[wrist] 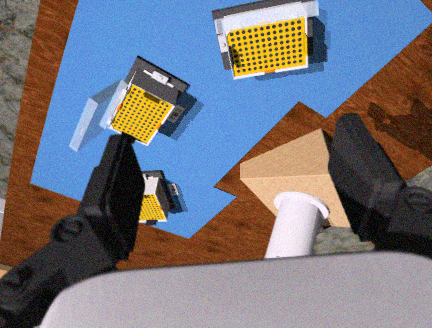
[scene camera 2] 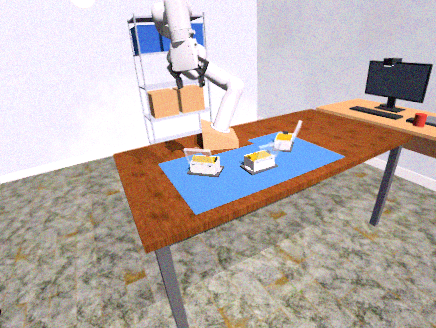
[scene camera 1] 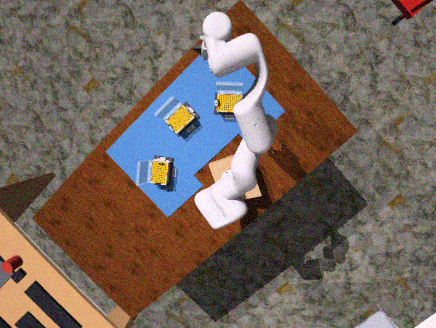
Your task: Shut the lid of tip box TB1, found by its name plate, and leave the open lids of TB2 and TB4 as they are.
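Seen in the pictures: gripper, fingertip midpoint: (wrist: 233,150) (scene camera 2: 191,87); arm's base at its link origin: (wrist: 301,205) (scene camera 2: 219,129).
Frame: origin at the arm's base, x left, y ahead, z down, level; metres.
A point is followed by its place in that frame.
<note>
The middle tip box (scene camera 1: 181,119) @(z 0.027, x 0.065, y 0.396 m) (scene camera 2: 259,161) (wrist: 141,112) @(z 0.028, x 0.063, y 0.406 m) has yellow tips and a clear lid (scene camera 1: 168,107) @(z -0.014, x 0.081, y 0.474 m) (wrist: 90,122) @(z -0.017, x 0.110, y 0.471 m) standing open; its small name plate (wrist: 175,114) @(z 0.083, x 0.060, y 0.337 m) seems to read TB1. A second box (scene camera 1: 229,102) @(z 0.028, x -0.182, y 0.342 m) (scene camera 2: 205,165) (wrist: 268,47) @(z 0.027, x -0.182, y 0.338 m) and a third box (scene camera 1: 160,172) @(z 0.027, x 0.307, y 0.224 m) (scene camera 2: 284,142) (wrist: 153,206) @(z 0.027, x 0.293, y 0.216 m) also have open lids; I cannot read their plates. My gripper (scene camera 2: 191,86) @(z -0.329, x -0.231, y 0.468 m) (wrist: 233,150) @(z -0.329, x -0.231, y 0.468 m) is open and empty, high above the table and apart from the boxes. In the wrist view its left finger hides part of the third box.
The boxes stand on a blue mat (scene camera 1: 135,145) @(z 0.085, x 0.367, y 0.418 m) (scene camera 2: 220,197) @(z 0.084, x -0.181, y 0.583 m) (wrist: 200,150) @(z 0.085, x 0.102, y 0.230 m) on a brown wooden table (scene camera 1: 100,200) @(z 0.088, x 0.729, y 0.266 m) (scene camera 2: 135,200) @(z 0.087, x -0.514, y 0.474 m). A tan block (scene camera 2: 217,137) @(z 0.011, x -0.049, y 0.109 m) (wrist: 285,160) @(z 0.038, x -0.043, y 0.111 m) is at the arm's base. A shelf unit stands behind, and a desk with a monitor (scene camera 2: 398,81) stands beside the table.
</note>
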